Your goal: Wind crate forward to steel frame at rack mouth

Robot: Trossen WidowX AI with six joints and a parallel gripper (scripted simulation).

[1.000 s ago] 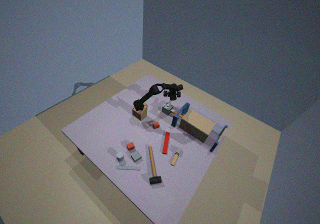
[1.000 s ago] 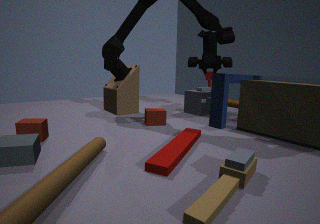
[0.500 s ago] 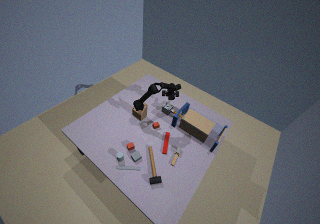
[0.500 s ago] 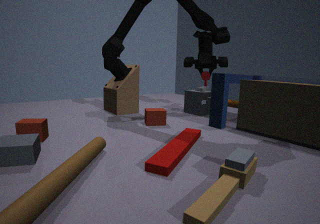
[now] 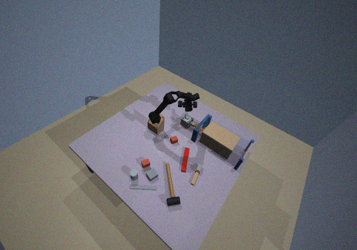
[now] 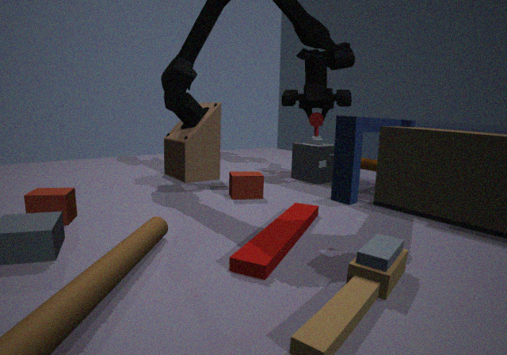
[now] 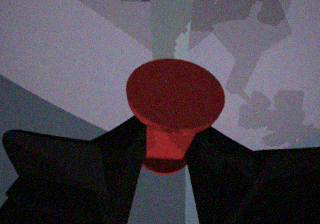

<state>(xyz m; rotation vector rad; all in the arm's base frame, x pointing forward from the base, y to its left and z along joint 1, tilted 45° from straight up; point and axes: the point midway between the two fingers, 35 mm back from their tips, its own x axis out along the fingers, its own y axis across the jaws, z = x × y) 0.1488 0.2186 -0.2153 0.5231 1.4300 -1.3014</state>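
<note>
My gripper tip is now 40 mm to the left of the winch handle, 30 mm short of it and 30 mm above it. Round my gripper tip: red knob 10 mm to the right, 10 mm ahead; blue front frame 230 mm ahead, 110 mm to the right, 30 mm below; grey winch 100 mm to the right, 100 mm below, 50 mm ahead.
</note>
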